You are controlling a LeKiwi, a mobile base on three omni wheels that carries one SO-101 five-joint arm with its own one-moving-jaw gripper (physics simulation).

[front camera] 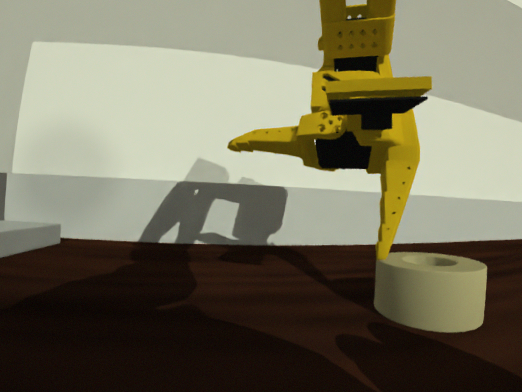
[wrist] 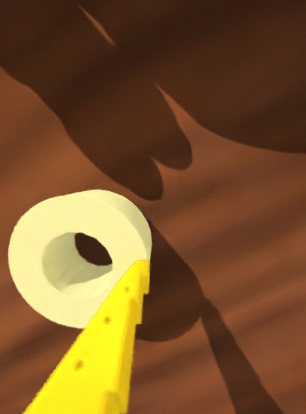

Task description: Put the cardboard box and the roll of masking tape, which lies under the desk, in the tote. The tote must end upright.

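Frame: origin at the arm's base, x right, y up, z back, level; centimetres.
Where they show: hand, tool point: (front camera: 376, 251) (wrist: 149, 272).
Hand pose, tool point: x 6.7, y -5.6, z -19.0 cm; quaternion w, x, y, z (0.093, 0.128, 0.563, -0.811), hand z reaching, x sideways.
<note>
After its pixels a point has its place.
The roll of masking tape (front camera: 430, 295) {x 8.0, y -7.1, z -15.6 cm} (wrist: 37, 260) {x 11.0, y -5.9, z -17.3 cm} is cream coloured and lies flat on the dark wooden floor, its hole facing up. It is at the lower right in the front view and at the left in the wrist view. My gripper (front camera: 307, 201) is fully open and empty. Its fixed jaw points down, with the tip at the roll's left top rim in the front view and over the roll's right rim in the wrist view. I cannot tell whether it touches. The moving jaw sticks out to the left. The cardboard box and the tote do not show in either view.
A pale grey slab (front camera: 30, 237) {x -23.7, y -7.5, z -27.1 cm} juts in at the left edge of the front view. A pale wall (front camera: 125, 115) {x -21.1, y 9.6, z -39.4 cm} with a grey lower band (front camera: 85, 210) {x -24.9, y -4.9, z -37.3 cm} stands behind the floor (front camera: 250, 320) {x -0.4, y -8.9, z -17.1 cm} (wrist: 250, 210) {x 1.2, y -8.9, z -19.0 cm}. Shadows of the arm fall on the wall and floor.
</note>
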